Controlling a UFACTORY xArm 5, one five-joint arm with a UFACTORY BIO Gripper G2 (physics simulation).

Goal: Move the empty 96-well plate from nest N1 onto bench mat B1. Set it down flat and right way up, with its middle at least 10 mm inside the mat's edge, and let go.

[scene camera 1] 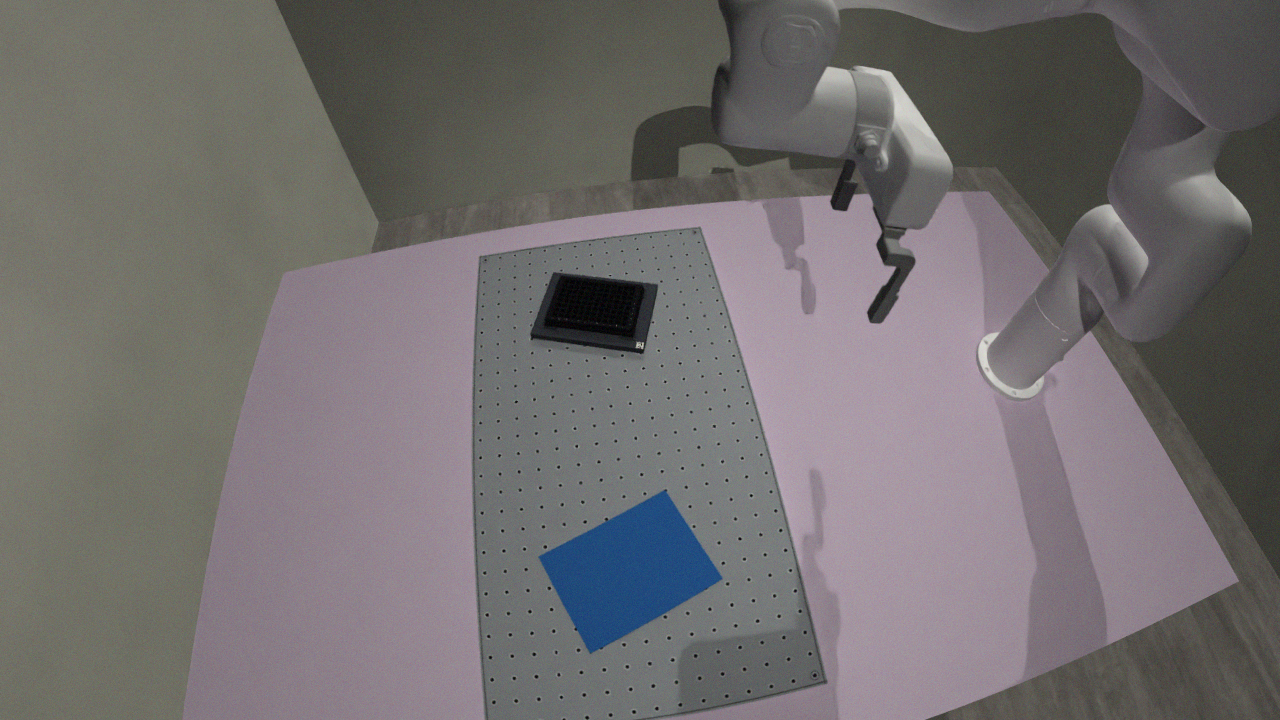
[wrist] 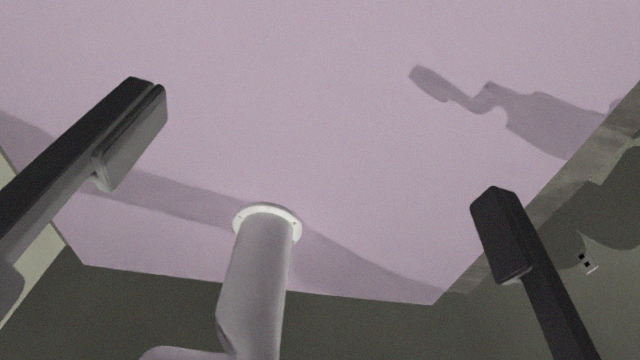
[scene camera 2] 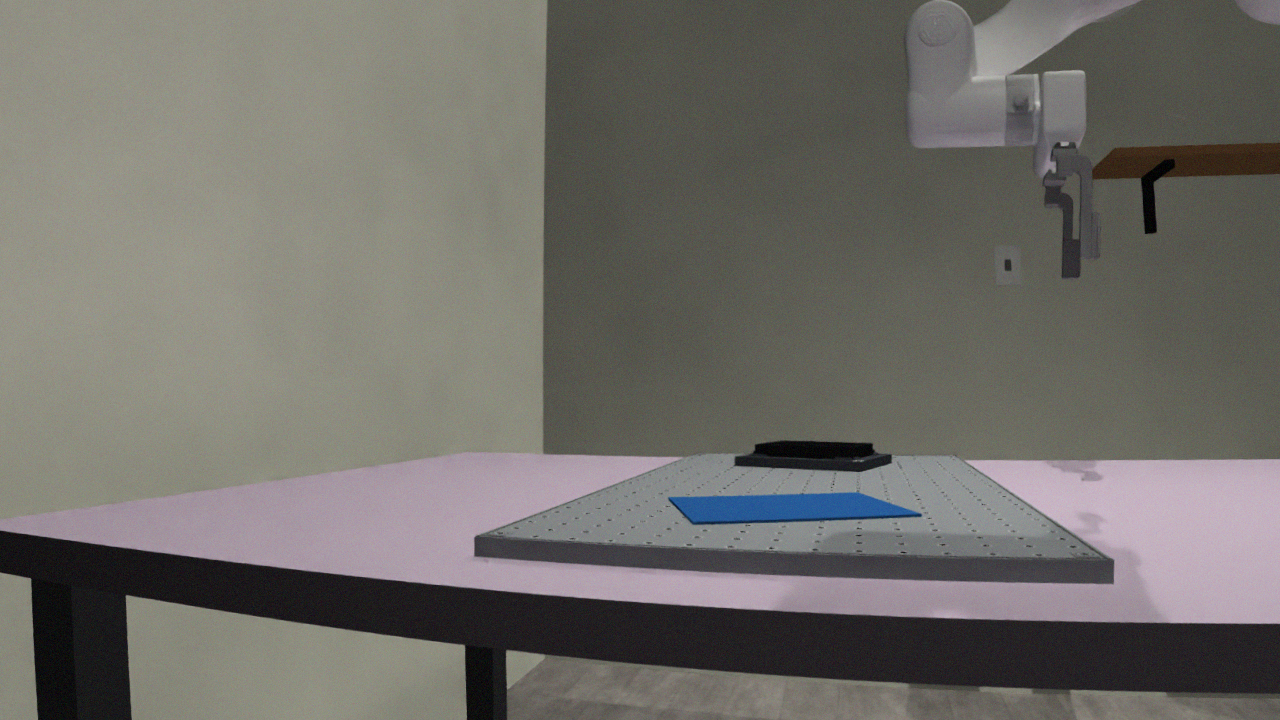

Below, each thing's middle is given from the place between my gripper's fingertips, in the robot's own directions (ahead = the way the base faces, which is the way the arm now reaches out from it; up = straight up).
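As for the black 96-well plate (scene camera 1: 608,307), my hand is 280 mm short of it, 150 mm to the left of it and 200 mm above it. The dark grey nest (scene camera 1: 571,336) is 280 mm ahead of my hand, 150 mm to the right of it and 210 mm below it, while the blue bench mat (scene camera 1: 624,573) sits 220 mm to the left of my hand, 290 mm ahead of it and 210 mm below it.
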